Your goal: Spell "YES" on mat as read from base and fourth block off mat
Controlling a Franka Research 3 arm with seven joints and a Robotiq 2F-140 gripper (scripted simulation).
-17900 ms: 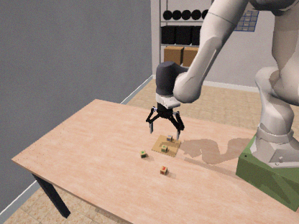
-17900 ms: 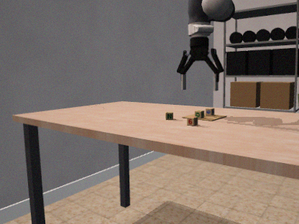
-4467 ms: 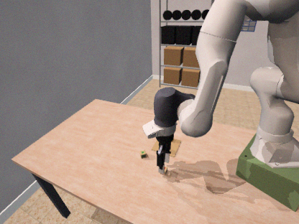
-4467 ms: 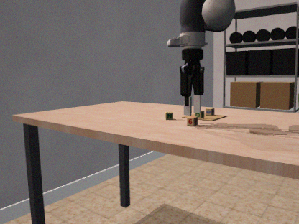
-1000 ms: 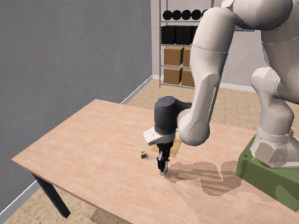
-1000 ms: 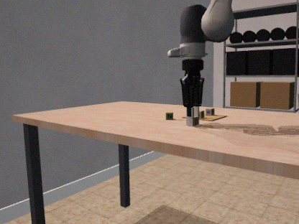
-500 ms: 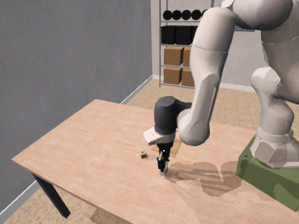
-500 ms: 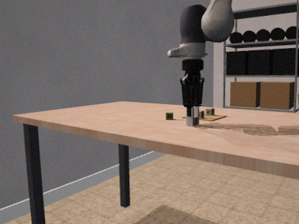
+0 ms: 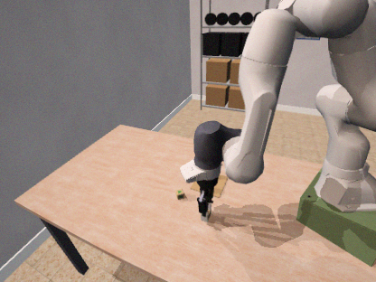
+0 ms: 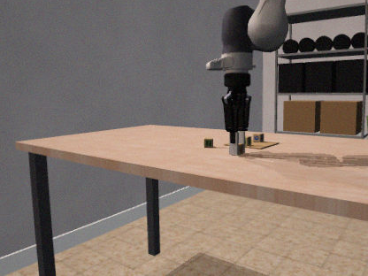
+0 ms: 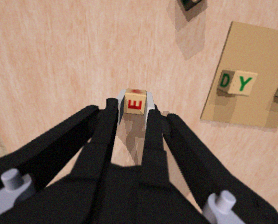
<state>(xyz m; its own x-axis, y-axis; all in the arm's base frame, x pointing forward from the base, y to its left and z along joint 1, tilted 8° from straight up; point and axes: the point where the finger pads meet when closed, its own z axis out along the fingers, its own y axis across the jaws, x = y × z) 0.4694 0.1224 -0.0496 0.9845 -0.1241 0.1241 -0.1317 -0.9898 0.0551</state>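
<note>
Right now my hand is 19 cm to the left of the tan mat, 3 cm above it and 2 cm short of it. The rest, counted from my hand: green N block 13 cm ahead, 7 cm to the right, 2 cm below; then E block 2 cm below; then Y block 14 cm to the right, 3 cm ahead, 2 cm below.
</note>
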